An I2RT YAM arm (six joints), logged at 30 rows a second.
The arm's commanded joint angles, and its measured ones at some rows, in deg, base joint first. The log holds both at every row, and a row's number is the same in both.
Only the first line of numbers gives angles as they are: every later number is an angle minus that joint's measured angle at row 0.
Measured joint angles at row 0:
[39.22, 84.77, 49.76, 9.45, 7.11, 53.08]
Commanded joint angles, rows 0 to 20:
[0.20, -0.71, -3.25, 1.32, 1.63, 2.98]
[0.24, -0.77, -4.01, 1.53, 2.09, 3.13]
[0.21, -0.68, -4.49, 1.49, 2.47, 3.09]
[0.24, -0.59, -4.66, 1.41, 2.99, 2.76]
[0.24, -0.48, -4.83, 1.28, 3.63, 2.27]
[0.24, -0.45, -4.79, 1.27, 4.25, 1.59]
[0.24, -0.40, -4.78, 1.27, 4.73, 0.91]
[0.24, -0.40, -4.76, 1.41, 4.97, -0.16]
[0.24, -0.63, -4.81, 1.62, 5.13, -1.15]
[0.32, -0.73, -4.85, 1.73, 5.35, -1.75]
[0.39, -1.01, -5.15, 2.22, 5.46, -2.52]
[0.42, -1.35, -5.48, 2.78, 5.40, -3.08]
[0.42, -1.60, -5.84, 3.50, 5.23, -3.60]
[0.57, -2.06, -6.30, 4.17, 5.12, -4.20]
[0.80, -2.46, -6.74, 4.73, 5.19, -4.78]
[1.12, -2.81, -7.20, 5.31, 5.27, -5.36]
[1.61, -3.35, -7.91, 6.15, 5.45, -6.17]
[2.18, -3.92, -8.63, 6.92, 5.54, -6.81]
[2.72, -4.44, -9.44, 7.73, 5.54, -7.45]
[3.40, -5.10, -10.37, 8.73, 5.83, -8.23]
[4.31, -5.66, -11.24, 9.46, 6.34, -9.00]
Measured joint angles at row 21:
[2.93, -4.48, -9.66, 5.36, 4.59, -5.42]
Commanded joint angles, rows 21 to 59:
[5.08, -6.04, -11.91, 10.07, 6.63, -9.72]
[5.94, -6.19, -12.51, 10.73, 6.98, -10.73]
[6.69, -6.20, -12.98, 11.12, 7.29, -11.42]
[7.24, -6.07, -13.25, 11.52, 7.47, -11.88]
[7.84, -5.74, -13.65, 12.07, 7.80, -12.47]
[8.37, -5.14, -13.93, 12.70, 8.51, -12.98]
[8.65, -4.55, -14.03, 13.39, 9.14, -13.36]
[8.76, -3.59, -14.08, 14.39, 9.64, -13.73]
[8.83, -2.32, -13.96, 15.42, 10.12, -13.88]
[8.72, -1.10, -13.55, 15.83, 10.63, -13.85]
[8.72, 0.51, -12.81, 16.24, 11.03, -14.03]
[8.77, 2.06, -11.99, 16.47, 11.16, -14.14]
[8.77, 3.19, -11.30, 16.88, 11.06, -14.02]
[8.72, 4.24, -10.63, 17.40, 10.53, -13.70]
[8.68, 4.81, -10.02, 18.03, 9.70, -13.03]
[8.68, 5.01, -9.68, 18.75, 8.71, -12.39]
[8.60, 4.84, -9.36, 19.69, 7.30, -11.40]
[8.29, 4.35, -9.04, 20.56, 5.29, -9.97]
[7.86, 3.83, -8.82, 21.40, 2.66, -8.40]
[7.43, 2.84, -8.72, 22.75, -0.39, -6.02]
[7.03, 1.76, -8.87, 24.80, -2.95, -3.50]
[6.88, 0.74, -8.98, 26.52, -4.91, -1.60]
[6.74, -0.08, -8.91, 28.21, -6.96, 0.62]
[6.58, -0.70, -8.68, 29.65, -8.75, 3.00]
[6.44, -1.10, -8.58, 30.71, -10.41, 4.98]
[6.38, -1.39, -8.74, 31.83, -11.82, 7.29]
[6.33, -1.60, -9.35, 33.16, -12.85, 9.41]
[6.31, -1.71, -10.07, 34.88, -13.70, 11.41]
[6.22, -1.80, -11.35, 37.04, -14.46, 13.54]
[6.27, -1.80, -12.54, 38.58, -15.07, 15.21]
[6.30, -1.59, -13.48, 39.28, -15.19, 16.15]
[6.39, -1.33, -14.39, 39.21, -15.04, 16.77]
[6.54, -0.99, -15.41, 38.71, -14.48, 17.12]
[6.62, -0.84, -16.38, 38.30, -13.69, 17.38]
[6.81, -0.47, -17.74, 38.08, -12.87, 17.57]
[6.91, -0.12, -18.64, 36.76, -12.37, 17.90]
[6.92, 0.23, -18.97, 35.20, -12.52, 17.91]
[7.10, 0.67, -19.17, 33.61, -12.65, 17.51]
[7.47, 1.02, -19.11, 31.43, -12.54, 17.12]
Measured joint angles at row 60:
[6.93, 0.40, -18.82, 33.01, -12.00, 16.09]
